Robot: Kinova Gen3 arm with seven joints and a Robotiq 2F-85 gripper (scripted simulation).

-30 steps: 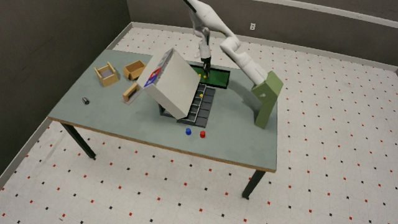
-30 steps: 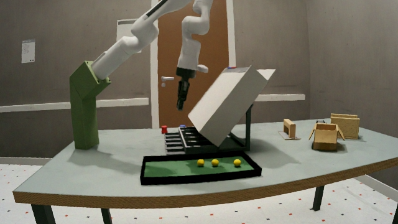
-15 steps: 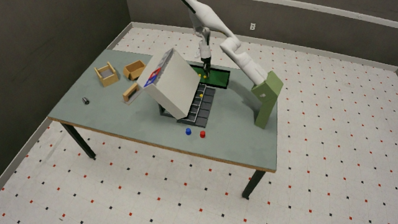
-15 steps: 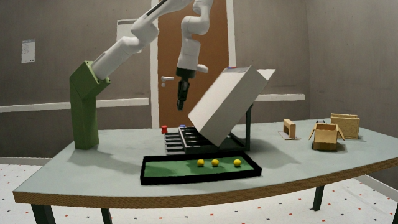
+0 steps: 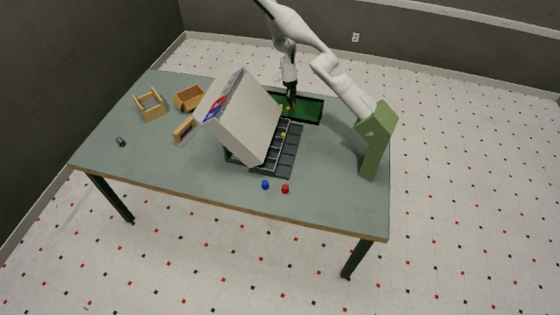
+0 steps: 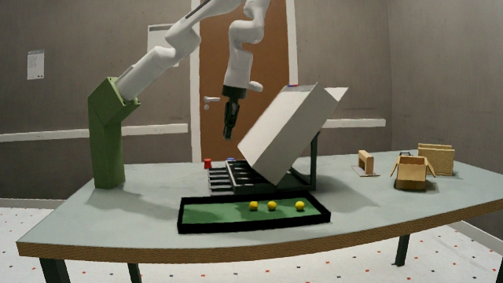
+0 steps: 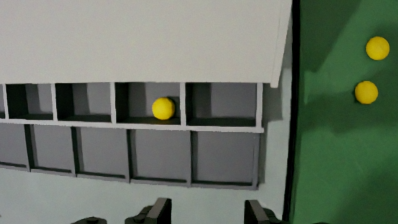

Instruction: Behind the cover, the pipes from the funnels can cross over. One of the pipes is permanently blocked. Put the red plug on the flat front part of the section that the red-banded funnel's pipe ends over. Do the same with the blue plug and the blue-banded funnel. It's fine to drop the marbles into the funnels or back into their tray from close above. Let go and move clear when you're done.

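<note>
The green marble tray lies 190 mm below my hand, 170 mm to the right of it and 40 mm ahead of it. From my hand the other things lie so: cardboard box: 650 mm ahead, 160 mm below, 50 mm to the right; then white cover: 160 mm to the left, 160 mm ahead, 10 mm above; then wooden crate: 870 mm ahead, 150 mm below, 70 mm to the left.
</note>
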